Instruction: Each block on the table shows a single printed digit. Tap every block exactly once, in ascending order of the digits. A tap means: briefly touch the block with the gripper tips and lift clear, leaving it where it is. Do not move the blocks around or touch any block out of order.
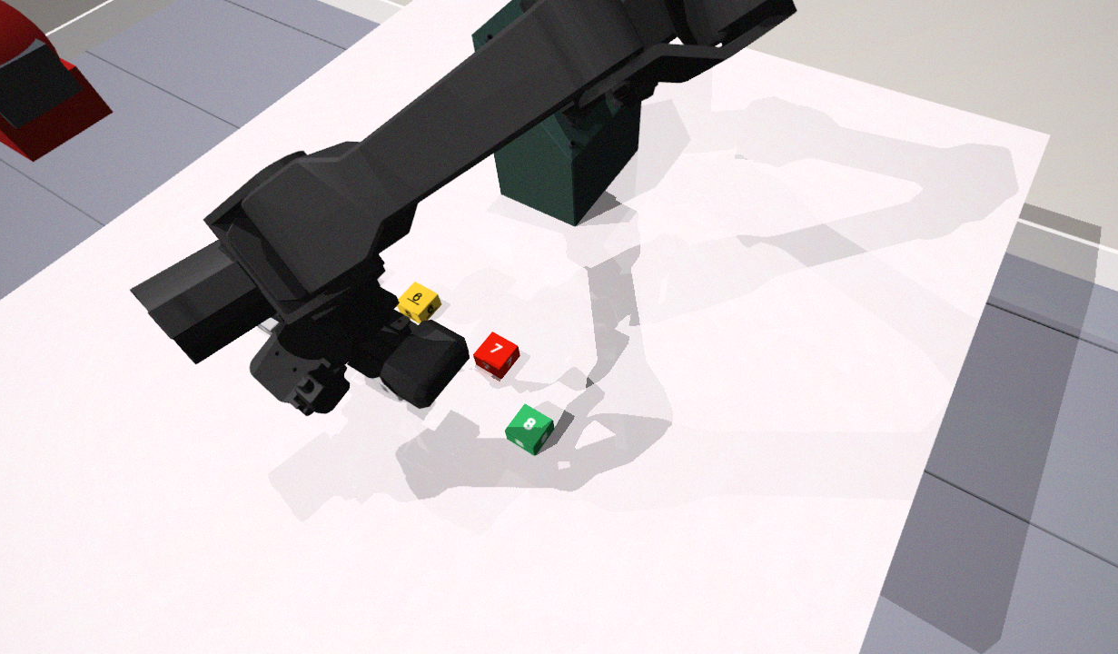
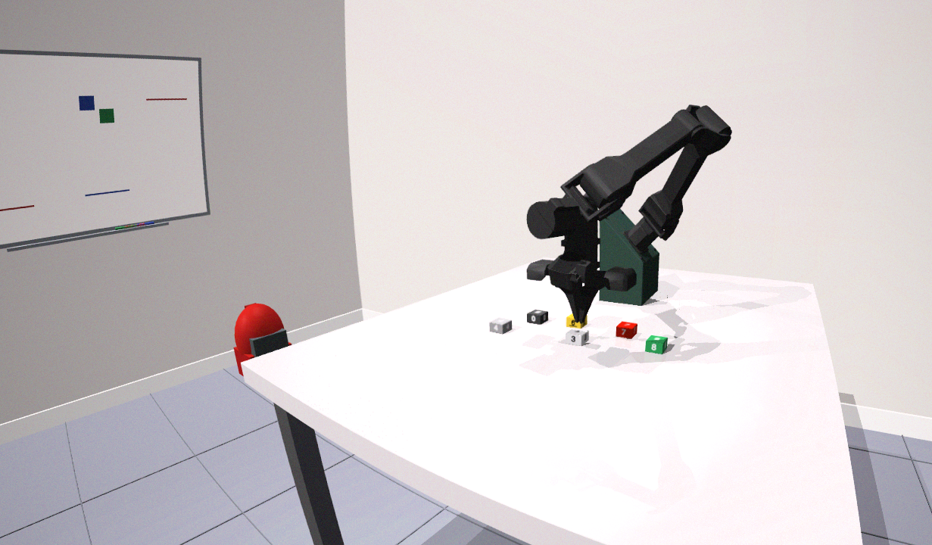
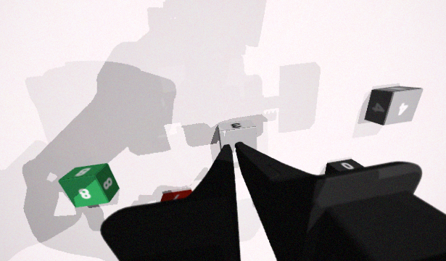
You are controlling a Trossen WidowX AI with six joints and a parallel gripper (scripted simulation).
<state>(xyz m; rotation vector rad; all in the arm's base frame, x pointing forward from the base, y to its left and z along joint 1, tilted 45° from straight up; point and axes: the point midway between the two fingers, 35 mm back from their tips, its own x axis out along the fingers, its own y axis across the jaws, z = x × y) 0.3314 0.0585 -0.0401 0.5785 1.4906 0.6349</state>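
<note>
My gripper tip is now 3 cm above the white 3 block, 1 cm to the left of it and 1 cm past it. Round my gripper tip: yellow 6 block (9 cm behind, 5 cm to the right, 3 cm below); then green 8 block (13 cm to the left, 4 cm behind, 3 cm below); then red 7 block (8 cm behind, 6 cm to the left, 3 cm below).
</note>
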